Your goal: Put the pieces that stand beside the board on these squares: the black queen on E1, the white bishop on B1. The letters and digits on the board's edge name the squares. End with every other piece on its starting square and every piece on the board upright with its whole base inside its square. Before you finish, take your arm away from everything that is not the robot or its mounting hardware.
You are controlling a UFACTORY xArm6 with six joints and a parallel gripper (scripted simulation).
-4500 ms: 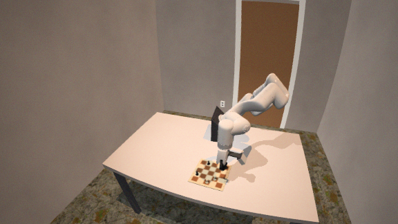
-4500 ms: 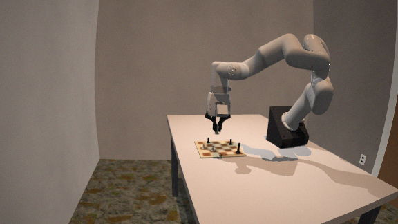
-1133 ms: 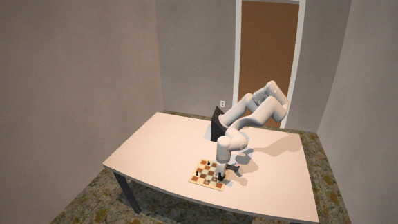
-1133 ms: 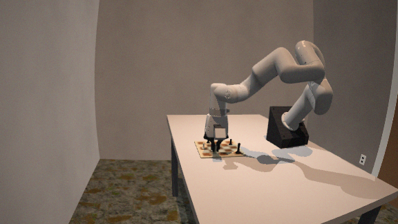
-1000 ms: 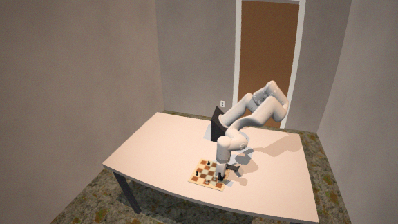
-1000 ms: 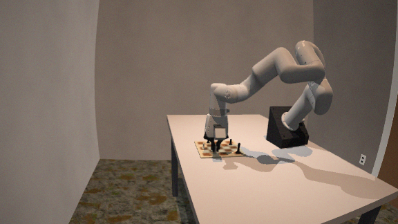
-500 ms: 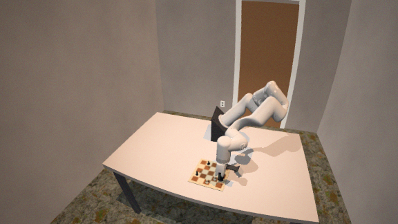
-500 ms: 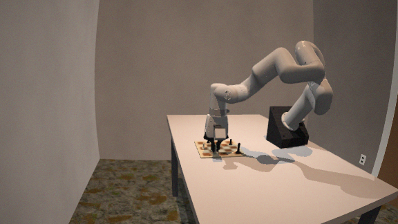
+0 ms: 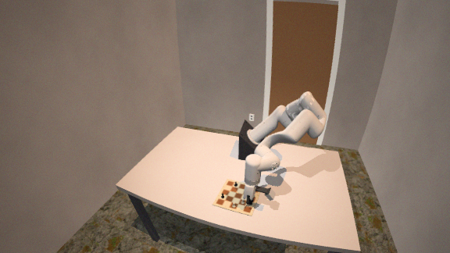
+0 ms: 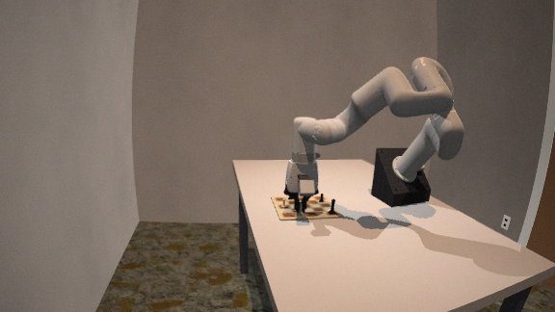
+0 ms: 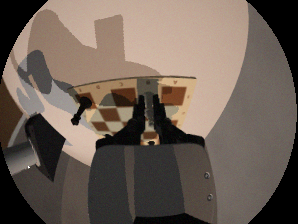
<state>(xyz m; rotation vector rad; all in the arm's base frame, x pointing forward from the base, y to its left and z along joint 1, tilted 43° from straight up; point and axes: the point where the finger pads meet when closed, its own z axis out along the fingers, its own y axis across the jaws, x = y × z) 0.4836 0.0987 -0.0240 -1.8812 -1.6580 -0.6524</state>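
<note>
My hand is 1 cm above the white bishop. Also, from my hand: chessboard (5 cm behind, 7 cm to the right, 4 cm below); then black queen (11 cm behind, 1 cm to the left, 1 cm below).
</note>
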